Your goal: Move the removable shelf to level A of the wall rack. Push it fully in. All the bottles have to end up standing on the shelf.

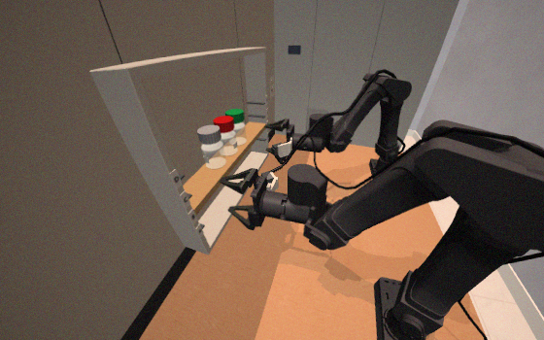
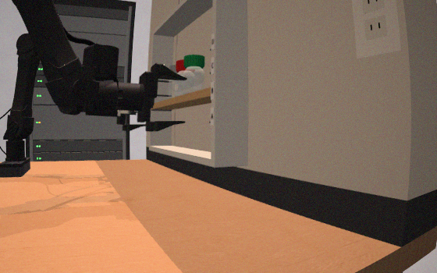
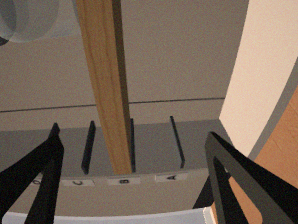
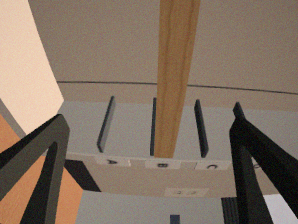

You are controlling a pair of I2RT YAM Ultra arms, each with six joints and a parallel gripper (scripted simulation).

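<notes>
Right now my left hand is 80 mm short of the grey-capped bottle, 70 mm to the left of it and 70 mm below it. The rest, counted from my left hand: green-capped bottle (90 mm ahead, 200 mm to the right, 70 mm above); then wall rack (80 mm ahead, 150 mm to the right, 80 mm above); then wooden shelf (80 mm ahead, 150 mm to the right, 20 mm above).
Right now the green-capped bottle is 60 mm ahead of my right hand, 100 mm to the left of it and 70 mm above it. From my right hand the other things lie so: wall rack: 60 mm ahead, 160 mm to the left, 80 mm above; then wooden shelf: 60 mm ahead, 160 mm to the left, 10 mm above; then grey-capped bottle: 60 mm ahead, 230 mm to the left, 70 mm above.
</notes>
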